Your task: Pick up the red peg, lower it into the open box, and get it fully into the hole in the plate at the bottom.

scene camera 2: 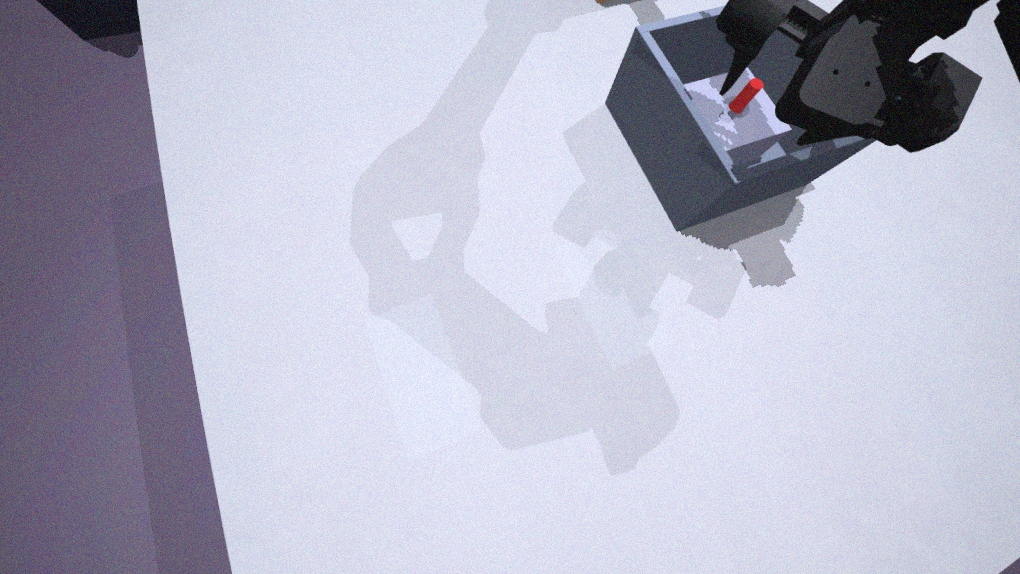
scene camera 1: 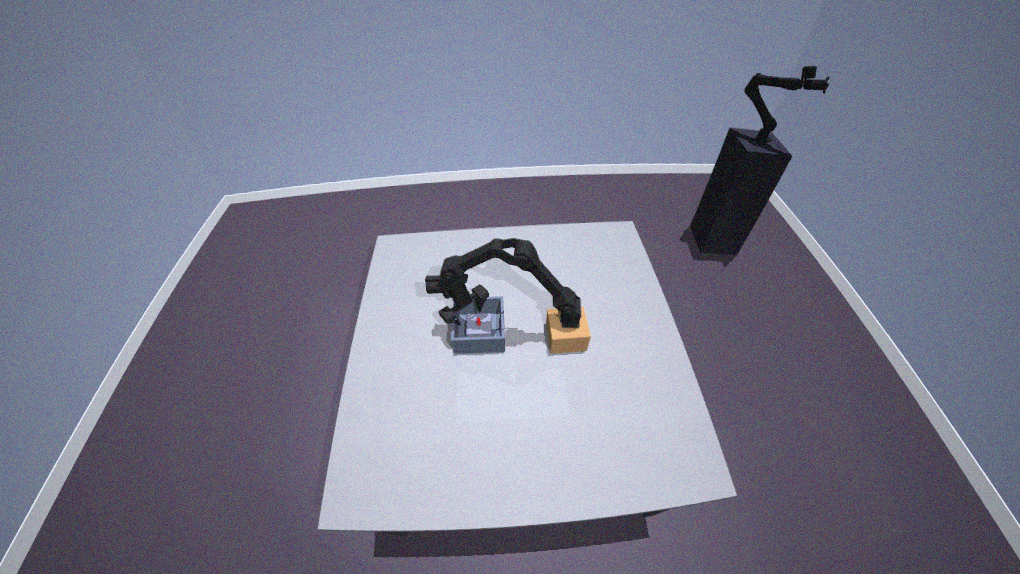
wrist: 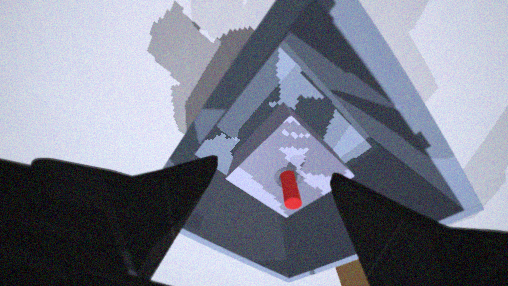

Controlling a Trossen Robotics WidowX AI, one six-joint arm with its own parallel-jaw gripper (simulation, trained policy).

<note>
In view: the gripper [scene camera 2: 760, 116] and a pale plate [scene camera 2: 746, 136].
The pale plate shows as well in the wrist view [wrist: 284, 142]. The gripper is seen too in scene camera 1 [scene camera 1: 469, 318] and in the wrist view [wrist: 272, 169].
</note>
